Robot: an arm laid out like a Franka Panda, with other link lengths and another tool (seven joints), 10 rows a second.
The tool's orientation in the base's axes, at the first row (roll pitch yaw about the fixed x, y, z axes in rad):
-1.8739 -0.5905 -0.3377
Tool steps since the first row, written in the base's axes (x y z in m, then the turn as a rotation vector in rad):
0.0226 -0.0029 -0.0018 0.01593 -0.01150 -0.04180
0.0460 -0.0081 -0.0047 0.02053 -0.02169 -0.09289
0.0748 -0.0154 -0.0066 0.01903 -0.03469 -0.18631
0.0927 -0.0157 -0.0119 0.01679 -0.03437 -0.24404
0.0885 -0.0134 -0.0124 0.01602 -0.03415 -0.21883
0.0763 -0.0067 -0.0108 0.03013 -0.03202 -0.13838
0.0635 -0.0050 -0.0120 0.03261 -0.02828 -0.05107
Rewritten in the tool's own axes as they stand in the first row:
0.0175 0.0119 0.0087 -0.00762 0.04481 0.00818
0.0357 0.0259 0.0161 -0.02966 0.09183 0.01440
0.0592 0.0424 0.0240 -0.07927 0.17124 0.02587
0.0703 0.0539 0.0335 -0.11326 0.21596 0.03939
0.0661 0.0516 0.0336 -0.09989 0.19557 0.03296
0.0556 0.0423 0.0331 -0.04462 0.13649 0.02149
0.0445 0.0374 0.0288 0.00491 0.06656 0.00418

